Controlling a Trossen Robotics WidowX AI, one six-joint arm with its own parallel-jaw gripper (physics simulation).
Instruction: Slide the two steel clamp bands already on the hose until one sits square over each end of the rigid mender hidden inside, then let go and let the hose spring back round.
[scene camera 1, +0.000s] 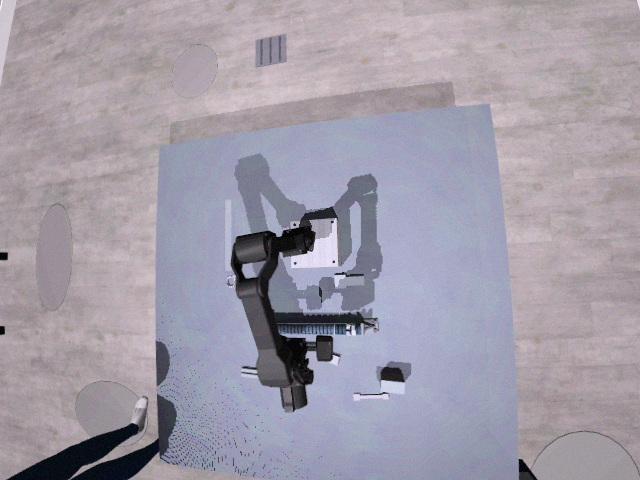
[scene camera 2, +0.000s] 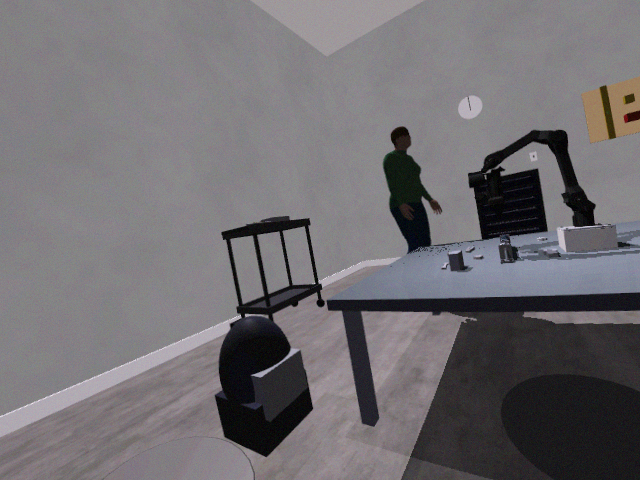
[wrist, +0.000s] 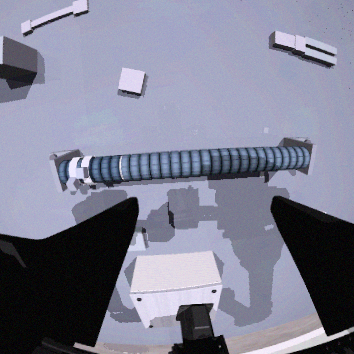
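The blue ribbed hose (scene camera 1: 310, 329) (wrist: 200, 164) lies nearly straight between two end brackets; in the wrist view these are a left bracket (wrist: 56, 172) and a right bracket (wrist: 312, 157). Two pale clamp bands, one (wrist: 75, 170) nearer the left bracket and one (wrist: 88, 168) beside it, sit close together near the hose's left end. A thin pale ring (wrist: 121, 168) circles the hose farther right. The mender inside is hidden. My gripper (wrist: 206, 203) is open and empty, raised above the table. In the wrist view its fingertips show on the base side of the hose, apart from it.
The arm stands on a white box (scene camera 1: 315, 253) (scene camera 2: 589, 239) (wrist: 176, 275). Beyond the hose lie a small white cube (scene camera 1: 336, 359) (wrist: 132, 81), a forked piece (wrist: 305, 47), a thin bar (scene camera 1: 370, 396) (wrist: 52, 17) and a grey block (scene camera 2: 455, 260) (wrist: 19, 57).
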